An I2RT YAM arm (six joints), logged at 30 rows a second.
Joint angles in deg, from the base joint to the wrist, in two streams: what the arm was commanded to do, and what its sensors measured. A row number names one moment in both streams.
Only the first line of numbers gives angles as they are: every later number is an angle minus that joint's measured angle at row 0.
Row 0, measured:
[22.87, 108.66, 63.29, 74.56, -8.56, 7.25]
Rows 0 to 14, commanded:
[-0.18, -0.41, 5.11, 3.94, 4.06, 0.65]
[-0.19, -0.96, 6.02, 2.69, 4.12, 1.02]
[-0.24, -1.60, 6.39, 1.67, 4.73, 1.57]
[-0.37, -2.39, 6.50, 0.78, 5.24, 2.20]
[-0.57, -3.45, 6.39, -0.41, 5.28, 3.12]
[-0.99, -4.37, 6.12, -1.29, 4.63, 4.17]
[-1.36, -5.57, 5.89, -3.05, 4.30, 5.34]
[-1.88, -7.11, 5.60, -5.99, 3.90, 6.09]
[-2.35, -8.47, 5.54, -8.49, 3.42, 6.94]
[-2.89, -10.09, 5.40, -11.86, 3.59, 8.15]
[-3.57, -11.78, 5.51, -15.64, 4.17, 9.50]
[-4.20, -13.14, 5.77, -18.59, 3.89, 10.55]
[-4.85, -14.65, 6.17, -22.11, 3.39, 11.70]
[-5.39, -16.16, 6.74, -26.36, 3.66, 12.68]
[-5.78, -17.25, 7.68, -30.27, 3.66, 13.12]
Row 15, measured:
[-3.84, -11.34, 4.43, -21.72, 2.60, 8.48]
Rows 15 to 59, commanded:
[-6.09, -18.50, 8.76, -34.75, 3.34, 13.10]
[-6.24, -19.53, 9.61, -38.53, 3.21, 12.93]
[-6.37, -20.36, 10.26, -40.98, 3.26, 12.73]
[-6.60, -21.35, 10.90, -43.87, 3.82, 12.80]
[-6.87, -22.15, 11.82, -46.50, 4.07, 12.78]
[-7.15, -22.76, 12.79, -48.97, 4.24, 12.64]
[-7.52, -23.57, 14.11, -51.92, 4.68, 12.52]
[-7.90, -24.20, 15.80, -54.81, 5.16, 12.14]
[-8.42, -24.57, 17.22, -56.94, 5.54, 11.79]
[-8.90, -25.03, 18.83, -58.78, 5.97, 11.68]
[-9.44, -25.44, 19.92, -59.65, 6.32, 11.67]
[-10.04, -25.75, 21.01, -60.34, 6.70, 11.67]
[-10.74, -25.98, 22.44, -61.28, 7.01, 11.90]
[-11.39, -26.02, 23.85, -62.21, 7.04, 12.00]
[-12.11, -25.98, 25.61, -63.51, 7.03, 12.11]
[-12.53, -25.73, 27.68, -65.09, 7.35, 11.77]
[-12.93, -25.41, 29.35, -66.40, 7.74, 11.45]
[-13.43, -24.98, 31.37, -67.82, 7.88, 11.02]
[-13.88, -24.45, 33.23, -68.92, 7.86, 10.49]
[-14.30, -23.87, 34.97, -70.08, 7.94, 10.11]
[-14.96, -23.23, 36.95, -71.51, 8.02, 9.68]
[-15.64, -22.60, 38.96, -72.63, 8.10, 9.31]
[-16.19, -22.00, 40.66, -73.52, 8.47, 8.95]
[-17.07, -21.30, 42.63, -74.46, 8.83, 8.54]
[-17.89, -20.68, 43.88, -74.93, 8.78, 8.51]
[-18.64, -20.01, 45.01, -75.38, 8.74, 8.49]
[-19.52, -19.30, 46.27, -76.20, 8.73, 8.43]
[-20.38, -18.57, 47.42, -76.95, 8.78, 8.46]
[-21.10, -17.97, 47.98, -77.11, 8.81, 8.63]
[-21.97, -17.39, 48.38, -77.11, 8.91, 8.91]
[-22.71, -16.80, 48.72, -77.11, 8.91, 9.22]
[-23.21, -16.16, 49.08, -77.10, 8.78, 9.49]
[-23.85, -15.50, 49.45, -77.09, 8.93, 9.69]
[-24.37, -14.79, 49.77, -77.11, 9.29, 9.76]
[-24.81, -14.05, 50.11, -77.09, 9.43, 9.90]
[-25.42, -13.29, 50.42, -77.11, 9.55, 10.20]
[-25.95, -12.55, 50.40, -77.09, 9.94, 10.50]
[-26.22, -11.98, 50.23, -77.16, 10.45, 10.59]
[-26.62, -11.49, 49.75, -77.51, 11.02, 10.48]
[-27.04, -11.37, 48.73, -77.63, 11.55, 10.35]
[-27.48, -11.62, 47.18, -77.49, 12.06, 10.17]
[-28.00, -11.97, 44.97, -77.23, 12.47, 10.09]
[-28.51, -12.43, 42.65, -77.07, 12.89, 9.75]
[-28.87, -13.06, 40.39, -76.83, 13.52, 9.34]
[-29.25, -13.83, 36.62, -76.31, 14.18, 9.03]
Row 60, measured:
[-28.06, -10.77, 41.63, -78.61, 11.02, 9.48]
